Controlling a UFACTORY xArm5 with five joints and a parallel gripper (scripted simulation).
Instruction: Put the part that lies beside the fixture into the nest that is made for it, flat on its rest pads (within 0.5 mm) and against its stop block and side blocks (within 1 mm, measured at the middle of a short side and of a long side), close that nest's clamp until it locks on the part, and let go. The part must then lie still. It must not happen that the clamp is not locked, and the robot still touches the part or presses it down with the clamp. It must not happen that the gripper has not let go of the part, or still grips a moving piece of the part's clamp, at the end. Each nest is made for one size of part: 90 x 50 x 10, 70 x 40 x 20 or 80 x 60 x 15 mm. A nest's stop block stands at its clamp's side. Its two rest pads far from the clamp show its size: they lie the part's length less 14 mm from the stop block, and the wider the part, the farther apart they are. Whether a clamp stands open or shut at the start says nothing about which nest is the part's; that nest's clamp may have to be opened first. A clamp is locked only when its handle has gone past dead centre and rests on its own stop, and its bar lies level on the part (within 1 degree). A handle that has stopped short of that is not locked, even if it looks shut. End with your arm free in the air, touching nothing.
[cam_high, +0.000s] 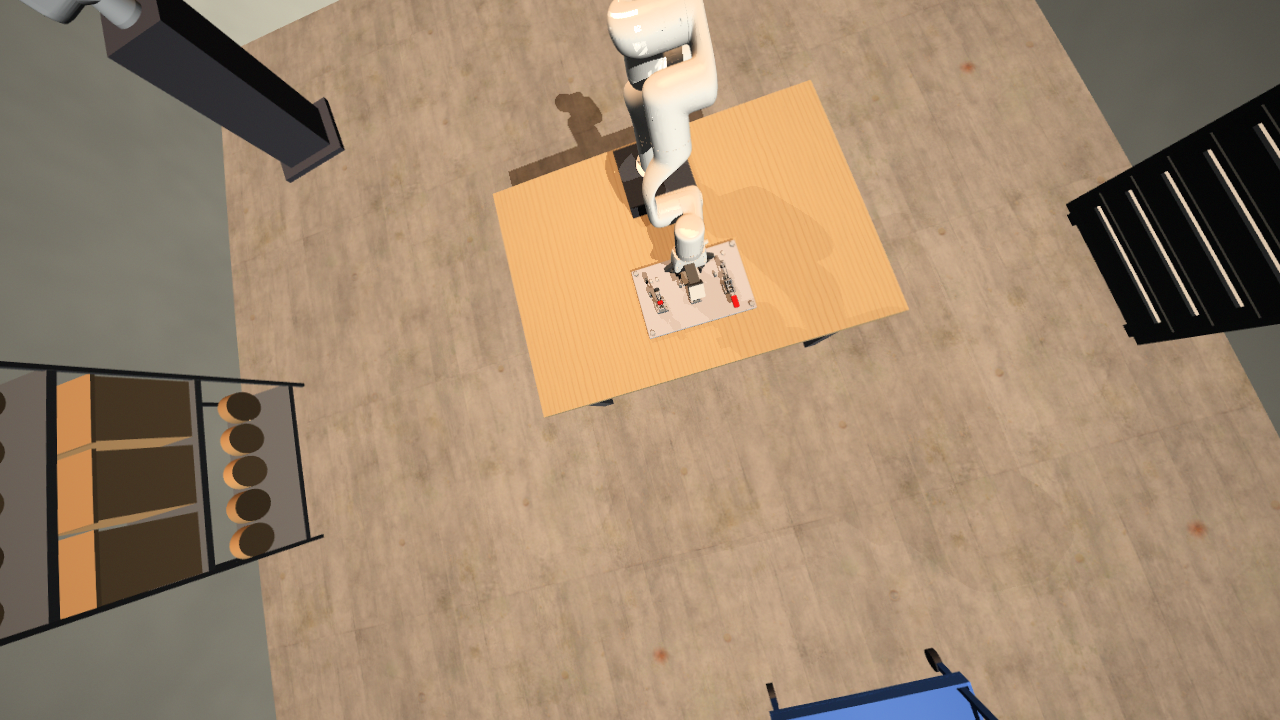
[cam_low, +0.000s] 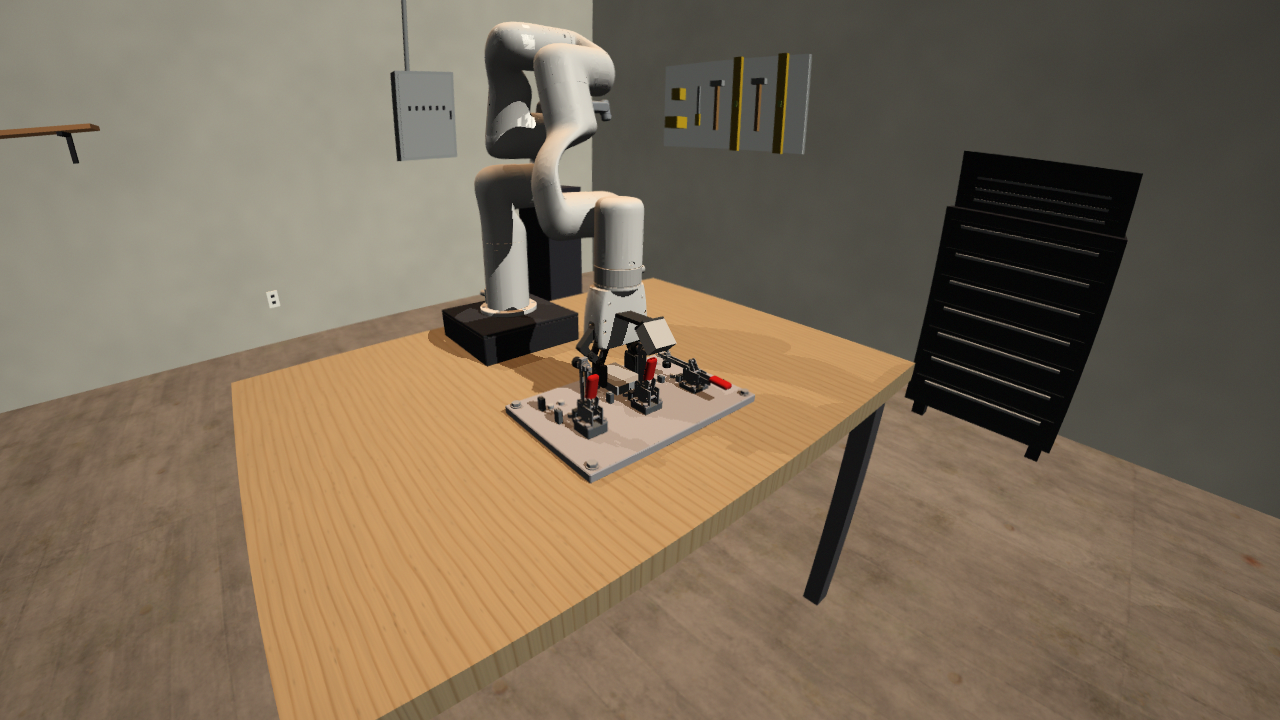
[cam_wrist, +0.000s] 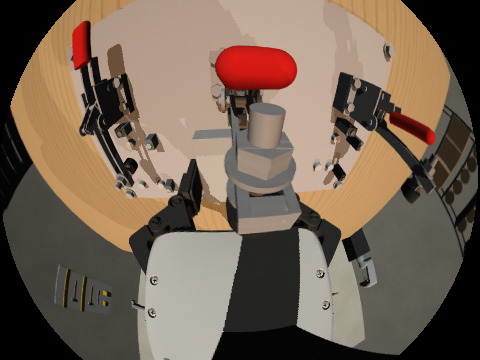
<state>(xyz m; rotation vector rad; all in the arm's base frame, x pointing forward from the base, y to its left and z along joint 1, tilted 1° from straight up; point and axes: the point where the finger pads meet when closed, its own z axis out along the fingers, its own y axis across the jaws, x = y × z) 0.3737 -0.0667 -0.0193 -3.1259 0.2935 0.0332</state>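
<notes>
The grey fixture plate lies 50 mm ahead of my hand, 40 mm below it and 10 mm to the right of it. Round my hand: flat part: 10 mm below.
</notes>
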